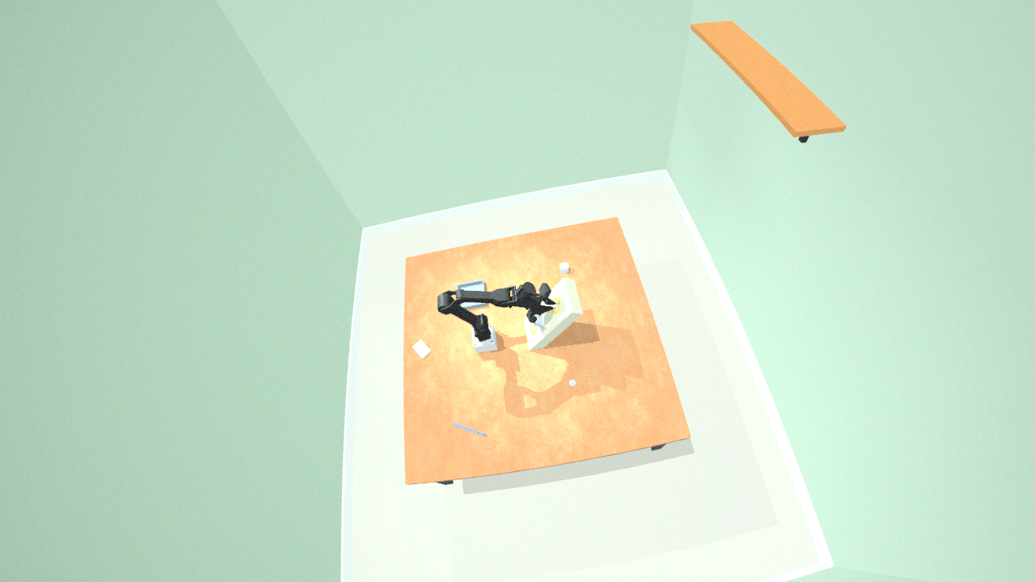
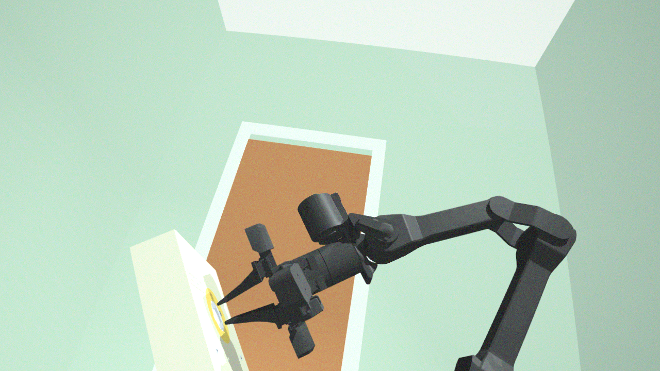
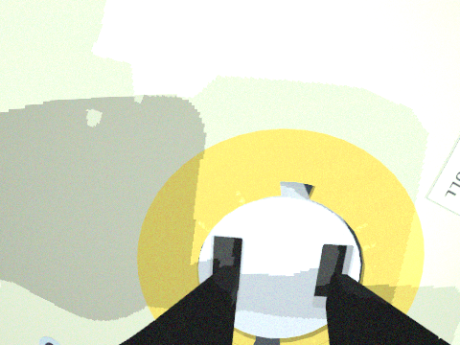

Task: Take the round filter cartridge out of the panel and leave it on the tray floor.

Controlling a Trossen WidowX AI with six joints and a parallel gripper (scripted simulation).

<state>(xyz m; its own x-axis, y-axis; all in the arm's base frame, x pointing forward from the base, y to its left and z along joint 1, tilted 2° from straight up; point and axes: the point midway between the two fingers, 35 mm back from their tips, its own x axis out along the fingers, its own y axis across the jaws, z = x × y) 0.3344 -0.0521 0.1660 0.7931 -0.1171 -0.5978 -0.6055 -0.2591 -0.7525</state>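
My gripper tip is 2 cm short of the round filter cartridge and 1 cm above it. From my gripper tip the other things lie so: cream service panel 9 cm below, 3 cm behind; white square pad 70 cm behind, 23 cm below, 12 cm to the left.
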